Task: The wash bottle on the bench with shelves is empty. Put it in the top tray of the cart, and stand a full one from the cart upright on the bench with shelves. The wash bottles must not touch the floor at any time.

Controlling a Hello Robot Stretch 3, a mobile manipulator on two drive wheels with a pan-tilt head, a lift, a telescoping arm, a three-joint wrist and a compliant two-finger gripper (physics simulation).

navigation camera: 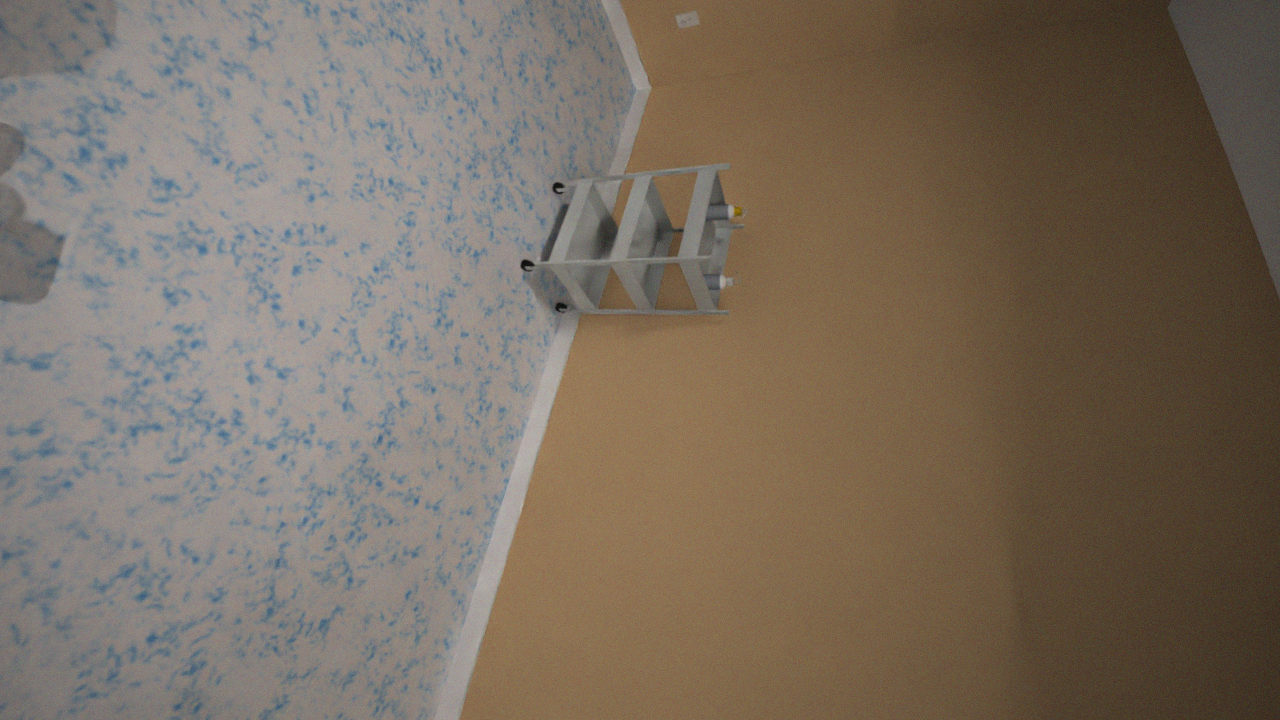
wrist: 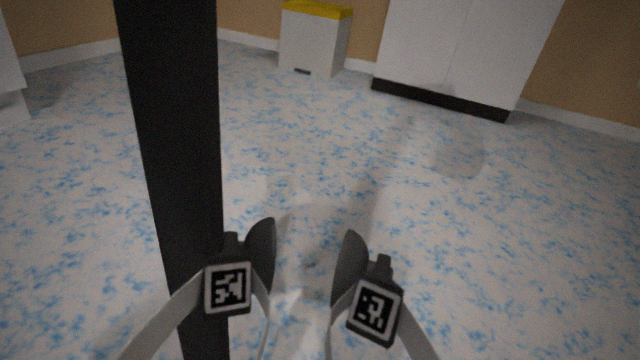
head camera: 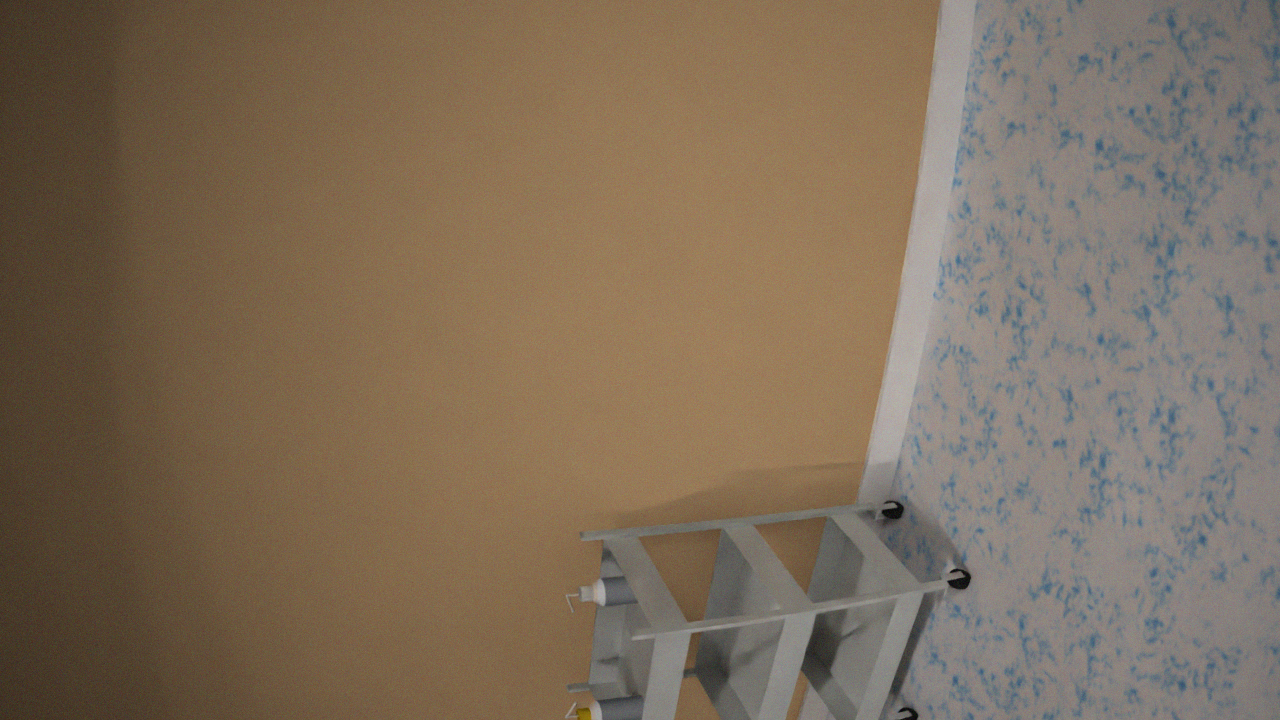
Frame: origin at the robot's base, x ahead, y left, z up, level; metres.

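Seen in the pictures: gripper, fingertip midpoint: (wrist: 306,250).
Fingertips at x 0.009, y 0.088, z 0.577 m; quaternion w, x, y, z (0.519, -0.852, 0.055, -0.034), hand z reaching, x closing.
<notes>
A point is followed by its place in that frame.
The grey three-tier cart (head camera: 646,582) @[x 1.798, y 0.398, z 0.695 m] (navigation camera: 696,214) @[x 1.738, y 0.647, z 0.694 m] stands on its wheels by the wall; the head and navigation views are turned sideways. In its top tray stand a wash bottle with a white cap (head camera: 614,591) @[x 1.851, y 0.422, z 0.744 m] (navigation camera: 715,282) @[x 1.851, y 0.421, z 0.748 m] and a wash bottle with a yellow cap (head camera: 619,709) @[x 1.921, y 0.709, z 0.723 m] (navigation camera: 718,212) @[x 1.920, y 0.712, z 0.725 m], both upright with grey bodies. The head view cuts off the yellow-capped one. The bench with shelves and its wash bottle do not show in these views. My gripper (wrist: 306,250) @[x 0.009, y 0.088, z 0.577 m] is open and empty above the floor, away from the cart.
The robot's black mast (wrist: 175,150) @[x -0.065, y 0.116, z 0.618 m] crosses the left of the wrist view. Beyond the gripper stand a white bin with a yellow lid (wrist: 314,45) @[x 0.172, y 2.333, z 0.210 m] and a white cabinet (wrist: 450,45) @[x 0.961, y 1.966, z 0.396 m] against the wall. White furniture (wrist: 7,65) @[x -1.044, y 1.229, z 0.248 m] shows at the left edge.
</notes>
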